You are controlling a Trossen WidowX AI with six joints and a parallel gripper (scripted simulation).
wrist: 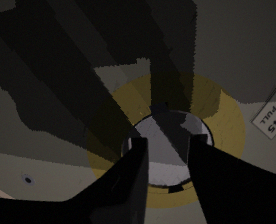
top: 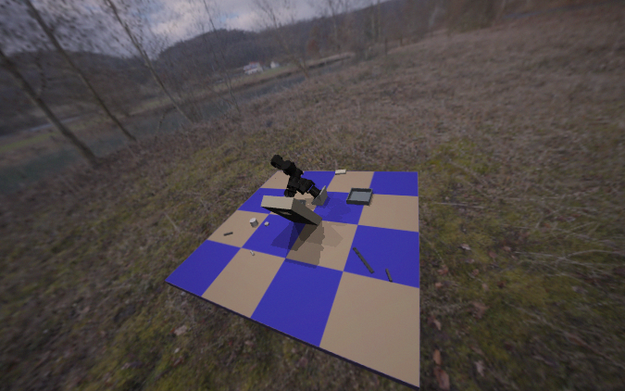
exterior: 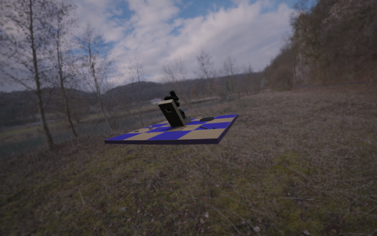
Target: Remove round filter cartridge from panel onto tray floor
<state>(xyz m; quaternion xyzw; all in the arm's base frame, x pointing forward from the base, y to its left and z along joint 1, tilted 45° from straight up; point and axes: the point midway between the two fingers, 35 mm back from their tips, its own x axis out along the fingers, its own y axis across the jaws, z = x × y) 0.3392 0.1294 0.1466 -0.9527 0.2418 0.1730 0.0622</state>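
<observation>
Now: the round grey filter cartridge 10 mm ahead of my gripper tip and 10 mm below it. The rest, counted from my gripper tip: square grey tray 420 mm behind, 300 mm to the left, 240 mm below; then tan service panel 40 mm behind, 80 mm below.
</observation>
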